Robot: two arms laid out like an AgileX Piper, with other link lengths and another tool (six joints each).
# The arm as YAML. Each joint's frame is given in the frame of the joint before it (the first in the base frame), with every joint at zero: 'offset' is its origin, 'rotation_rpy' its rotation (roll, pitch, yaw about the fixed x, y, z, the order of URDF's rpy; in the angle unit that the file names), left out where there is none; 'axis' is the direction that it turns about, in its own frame. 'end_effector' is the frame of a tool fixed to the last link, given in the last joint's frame.
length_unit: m
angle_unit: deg
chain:
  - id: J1
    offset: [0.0, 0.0, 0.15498]
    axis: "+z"
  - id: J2
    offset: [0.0, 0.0, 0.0]
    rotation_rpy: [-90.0, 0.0, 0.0]
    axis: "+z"
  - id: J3
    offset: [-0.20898, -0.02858, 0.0]
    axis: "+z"
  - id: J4
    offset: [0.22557, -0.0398, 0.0]
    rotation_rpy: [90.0, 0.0, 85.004]
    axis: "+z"
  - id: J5
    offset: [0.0, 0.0, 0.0]
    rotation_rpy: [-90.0, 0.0, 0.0]
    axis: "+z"
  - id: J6
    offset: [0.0, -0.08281, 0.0]
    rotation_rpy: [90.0, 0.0, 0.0]
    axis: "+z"
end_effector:
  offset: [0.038, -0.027, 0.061]
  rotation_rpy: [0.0, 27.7, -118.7]
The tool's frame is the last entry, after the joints.
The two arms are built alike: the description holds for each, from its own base.
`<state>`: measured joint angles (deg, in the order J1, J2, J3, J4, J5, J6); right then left.
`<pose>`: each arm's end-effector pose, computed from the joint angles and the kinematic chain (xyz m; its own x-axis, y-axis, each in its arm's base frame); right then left.
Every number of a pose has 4 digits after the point.
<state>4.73 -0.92 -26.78 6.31 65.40 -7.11 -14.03 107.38 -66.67 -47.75 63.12 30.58</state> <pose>0.0767 -0.0091 0.2115 -0.0017 -0.7866 0.6174 -0.3583 -0.5760 -0.7348 0.2140 -0.1701 0.1360 0.2657 -0.3733 0.8888 -0.9638 -0.0812 0.2540</pose>
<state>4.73 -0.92 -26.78 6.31 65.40 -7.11 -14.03 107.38 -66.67 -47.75 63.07 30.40</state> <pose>0.0767 -0.0091 0.2115 -0.0017 -0.7866 0.6174 -0.3583 -0.5760 -0.7348 0.2142 -0.1702 0.1360 0.2680 -0.3732 0.8882 -0.9632 -0.0842 0.2552</pose>
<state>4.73 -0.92 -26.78 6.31 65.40 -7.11 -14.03 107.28 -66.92 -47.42 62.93 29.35</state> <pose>0.0767 -0.0091 0.2115 -0.0017 -0.7866 0.6174 -0.3583 -0.5760 -0.7348 0.2155 -0.1705 0.1370 0.2750 -0.3755 0.8851 -0.9614 -0.0972 0.2574</pose>
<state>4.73 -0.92 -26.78 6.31 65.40 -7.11 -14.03 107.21 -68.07 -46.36 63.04 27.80</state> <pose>0.0767 -0.0091 0.2115 -0.0017 -0.7866 0.6174 -0.3583 -0.5760 -0.7348 0.2191 -0.1704 0.1397 0.2734 -0.3843 0.8818 -0.9619 -0.1090 0.2507</pose>
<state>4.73 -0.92 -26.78 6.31 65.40 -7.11 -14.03 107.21 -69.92 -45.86 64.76 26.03</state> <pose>0.0767 -0.0091 0.2115 -0.0017 -0.7866 0.6174 -0.3583 -0.5760 -0.7348 0.2216 -0.1715 0.1471 0.2820 -0.3813 0.8804 -0.9594 -0.1088 0.2602</pose>
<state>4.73 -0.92 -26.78 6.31 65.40 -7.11 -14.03 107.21 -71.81 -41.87 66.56 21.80</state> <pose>0.0767 -0.0091 0.2115 -0.0017 -0.7866 0.6174 -0.3583 -0.5760 -0.7348 0.2228 -0.1673 0.1500 0.3036 -0.4280 0.8513 -0.9527 -0.1258 0.2765</pose>
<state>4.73 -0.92 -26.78 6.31 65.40 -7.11 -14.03 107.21 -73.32 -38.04 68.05 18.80</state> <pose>0.0767 -0.0091 0.2115 -0.0017 -0.7866 0.6174 -0.3583 -0.5760 -0.7348 0.2236 -0.1620 0.1511 0.3109 -0.4757 0.8228 -0.9502 -0.1360 0.2803</pose>
